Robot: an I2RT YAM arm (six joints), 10 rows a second.
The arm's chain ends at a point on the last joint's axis. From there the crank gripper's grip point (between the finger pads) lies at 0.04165 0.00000 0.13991 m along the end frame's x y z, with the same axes.
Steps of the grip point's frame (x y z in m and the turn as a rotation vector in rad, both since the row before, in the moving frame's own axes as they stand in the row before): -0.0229, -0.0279, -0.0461, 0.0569, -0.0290, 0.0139; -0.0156, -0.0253, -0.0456, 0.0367, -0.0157, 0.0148; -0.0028, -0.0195, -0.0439, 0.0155, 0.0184, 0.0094; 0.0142, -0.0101, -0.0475, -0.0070, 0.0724, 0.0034; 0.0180, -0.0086, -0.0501, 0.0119, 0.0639, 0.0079
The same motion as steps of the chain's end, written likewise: -0.0189, -0.0205, -0.0470, 0.0569, -0.0290, 0.0139; -0.0134, -0.0208, -0.0462, 0.0367, -0.0157, 0.0148; -0.0054, -0.0177, -0.0431, 0.0155, 0.0184, 0.0094; 0.0042, -0.0112, -0.0441, -0.0070, 0.0724, 0.0034; 0.0091, -0.0073, -0.0471, 0.0119, 0.0639, 0.0079
